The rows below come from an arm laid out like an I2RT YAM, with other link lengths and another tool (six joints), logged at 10 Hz.
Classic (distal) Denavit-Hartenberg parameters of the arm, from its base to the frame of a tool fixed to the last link. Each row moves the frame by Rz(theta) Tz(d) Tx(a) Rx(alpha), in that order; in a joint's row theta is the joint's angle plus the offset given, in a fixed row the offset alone. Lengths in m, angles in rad.
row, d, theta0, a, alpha
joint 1, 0.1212, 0, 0.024, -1.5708
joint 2, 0, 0, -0.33, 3.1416
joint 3, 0, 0.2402, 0.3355, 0
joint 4, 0.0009, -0.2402, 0.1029, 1.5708
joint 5, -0.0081, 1.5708, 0, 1.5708
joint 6, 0.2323, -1.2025, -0.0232, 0.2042
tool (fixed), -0.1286, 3.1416, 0, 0
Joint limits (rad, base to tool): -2.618..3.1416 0..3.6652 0..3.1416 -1.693..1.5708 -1.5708..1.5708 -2.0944..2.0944
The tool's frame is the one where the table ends.
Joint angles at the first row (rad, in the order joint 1, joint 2, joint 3, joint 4, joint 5, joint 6):
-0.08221 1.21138 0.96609 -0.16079 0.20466 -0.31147
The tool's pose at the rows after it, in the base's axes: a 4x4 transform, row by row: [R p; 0 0 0 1], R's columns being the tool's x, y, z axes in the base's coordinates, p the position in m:
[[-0.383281 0.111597 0.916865 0.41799], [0.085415 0.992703 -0.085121 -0.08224], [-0.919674 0.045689 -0.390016 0.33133], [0 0 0 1]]
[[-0.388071 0.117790 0.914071 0.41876], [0.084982 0.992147 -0.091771 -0.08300], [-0.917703 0.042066 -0.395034 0.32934], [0 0 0 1]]
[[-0.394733 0.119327 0.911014 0.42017], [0.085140 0.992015 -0.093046 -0.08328], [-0.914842 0.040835 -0.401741 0.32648], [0 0 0 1]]
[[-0.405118 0.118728 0.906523 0.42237], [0.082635 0.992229 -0.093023 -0.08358], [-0.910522 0.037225 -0.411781 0.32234], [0 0 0 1]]
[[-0.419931 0.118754 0.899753 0.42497], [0.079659 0.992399 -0.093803 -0.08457], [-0.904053 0.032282 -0.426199 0.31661], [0 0 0 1]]
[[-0.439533 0.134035 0.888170 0.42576], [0.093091 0.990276 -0.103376 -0.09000], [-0.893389 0.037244 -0.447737 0.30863], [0 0 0 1]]
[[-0.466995 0.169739 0.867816 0.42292], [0.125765 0.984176 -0.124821 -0.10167], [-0.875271 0.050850 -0.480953 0.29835], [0 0 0 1]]
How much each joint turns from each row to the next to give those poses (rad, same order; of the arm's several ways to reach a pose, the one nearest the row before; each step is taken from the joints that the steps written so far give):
0.00000 0.00571 -0.00001 0.00000 0.00877 -0.00191
0.00000 0.00536 0.00000 0.00002 0.00687 -0.00077
-0.00001 0.00723 0.00001 -0.00003 0.00152 -0.00038
0.00000 0.01070 0.00002 0.00039 0.00038 -0.00343
-0.00152 0.01411 -0.00001 -0.00077 0.00001 -0.00496
-0.01296 0.01526 0.00038 -0.01030 -0.00114 0.00611
-0.02899 0.01486 0.00189 -0.02784 -0.00229 0.01640

